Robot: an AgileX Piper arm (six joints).
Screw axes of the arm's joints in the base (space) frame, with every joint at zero. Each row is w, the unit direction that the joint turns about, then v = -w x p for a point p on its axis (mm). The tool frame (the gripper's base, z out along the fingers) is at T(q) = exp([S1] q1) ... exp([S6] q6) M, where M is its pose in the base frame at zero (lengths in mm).
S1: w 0 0 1 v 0 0 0
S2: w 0 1 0 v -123 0 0
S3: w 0 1 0 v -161.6 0 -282.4
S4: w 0.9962 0 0.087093 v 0 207.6 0
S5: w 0 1 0 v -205.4 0 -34.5
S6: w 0.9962 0 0.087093 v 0 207.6 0
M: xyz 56.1 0 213.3 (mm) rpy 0 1.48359 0 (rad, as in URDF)
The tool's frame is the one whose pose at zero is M.
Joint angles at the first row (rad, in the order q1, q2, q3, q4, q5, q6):
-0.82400 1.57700 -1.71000 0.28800 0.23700 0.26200
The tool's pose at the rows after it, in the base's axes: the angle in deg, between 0 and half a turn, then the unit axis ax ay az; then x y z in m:
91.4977 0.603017 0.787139 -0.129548 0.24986 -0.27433 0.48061
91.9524 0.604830 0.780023 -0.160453 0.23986 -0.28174 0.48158
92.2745 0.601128 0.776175 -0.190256 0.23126 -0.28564 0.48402
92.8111 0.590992 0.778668 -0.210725 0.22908 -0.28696 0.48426
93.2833 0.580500 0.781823 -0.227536 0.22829 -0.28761 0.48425
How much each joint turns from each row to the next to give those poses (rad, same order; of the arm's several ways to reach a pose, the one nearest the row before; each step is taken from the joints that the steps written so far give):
-0.02300 -0.00001 0.00001 -0.02499 0.00000 0.00299
-0.03201 -0.00300 0.00001 -0.02697 -0.00001 -0.00003
-0.02297 -0.00699 -0.00003 -0.03214 0.00001 0.00014
-0.00500 -0.00099 0.00000 -0.03299 0.00001 -0.00001
-0.00104 -0.00001 0.00002 -0.02983 -0.00101 -0.00016

